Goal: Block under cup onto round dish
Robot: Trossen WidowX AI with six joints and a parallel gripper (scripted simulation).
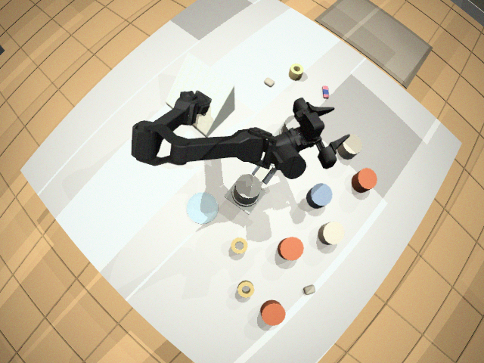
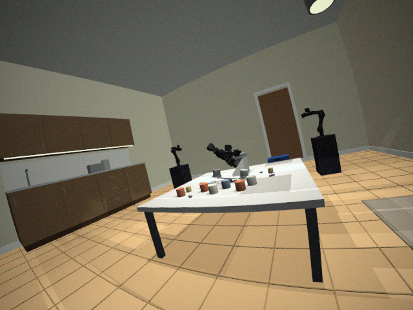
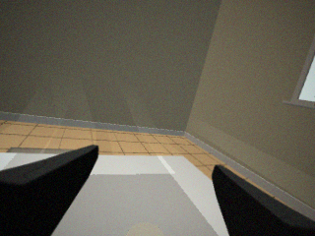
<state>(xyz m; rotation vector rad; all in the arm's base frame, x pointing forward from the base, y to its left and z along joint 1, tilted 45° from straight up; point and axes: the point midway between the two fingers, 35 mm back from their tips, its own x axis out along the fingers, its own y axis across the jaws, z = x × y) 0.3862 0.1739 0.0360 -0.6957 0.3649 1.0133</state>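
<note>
Right now the small green block is 110 mm behind my gripper tip, 10 mm to the right of it and 220 mm below it. Round my gripper tip: blue cup (100 mm ahead, 130 mm to the right, 230 mm below); then pink-blue eraser (100 mm behind, 220 mm to the left, 260 mm below); then small balance (100 mm behind, 150 mm to the right, 220 mm below).
</note>
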